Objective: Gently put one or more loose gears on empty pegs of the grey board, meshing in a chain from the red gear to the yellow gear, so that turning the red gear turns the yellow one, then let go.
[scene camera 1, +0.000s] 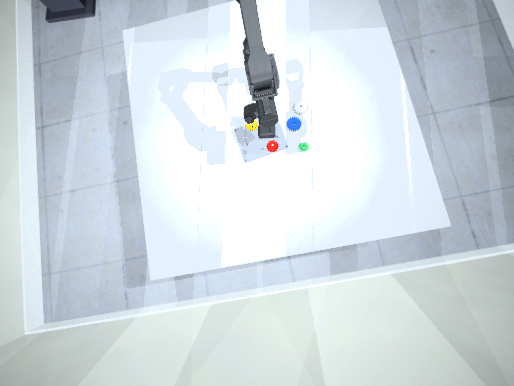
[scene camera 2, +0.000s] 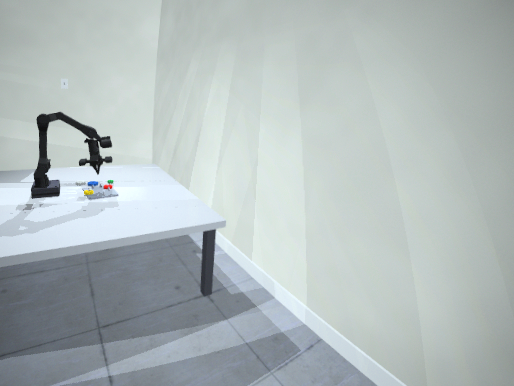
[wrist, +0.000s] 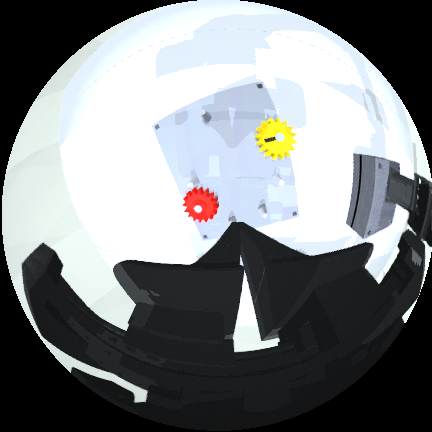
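Where they show: gripper, fingertip midpoint: (scene camera 2: 98, 174) (wrist: 236, 227); arm's base at its link origin: (scene camera 2: 42, 185) (wrist: 392, 185).
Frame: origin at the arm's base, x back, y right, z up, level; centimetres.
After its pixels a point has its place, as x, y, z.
The grey board (scene camera 1: 252, 152) @(-38.0, 3.6, -4.8) (wrist: 172, 145) @(-39.3, 3.3, -4.8) lies on the table. The red gear (scene camera 1: 272, 146) @(-36.5, -5.7, -3.0) (scene camera 2: 107, 187) @(-35.8, -3.2, -3.5) (wrist: 201, 205) @(-35.5, -5.5, -3.1) and the yellow gear (scene camera 1: 251, 126) @(-26.3, 3.4, -3.2) (scene camera 2: 88, 192) @(-25.5, 5.1, -3.5) (wrist: 276, 138) @(-25.7, 2.9, -2.6) sit on its pegs, apart from each other. Several bare pegs show in the wrist view. The green gear (scene camera 1: 304, 146) @(-37.2, -20.3, -4.3) (scene camera 2: 110, 181) @(-37.2, -18.4, -4.2), the blue gear (scene camera 1: 294, 124) @(-27.2, -16.1, -3.7) (scene camera 2: 93, 183) @(-26.7, -13.9, -3.9) and the white gear (scene camera 1: 300, 107) @(-18.8, -19.4, -3.9) (scene camera 2: 80, 183) @(-18.4, -16.6, -4.5) lie loose on the table beside the board. My gripper (scene camera 2: 98, 173) @(-30.8, -4.3, 4.6) (wrist: 236, 227) @(-30.8, -4.3, 4.6) is shut and empty, above the board. Its fingertips are hidden in the first scene view.
The arm's base (scene camera 2: 46, 188) @(-3.2, 4.3, -0.4) (wrist: 374, 195) @(-8.2, -2.4, 0.1) stands on the white table (scene camera 1: 260, 210) @(-64.6, 1.2, -5.6) (scene camera 2: 165, 212) @(-65.4, 36.4, -5.6) behind the board. The arm reaches over the board and hides part of it in the first scene view. The loose gears lie close to one side of the board.
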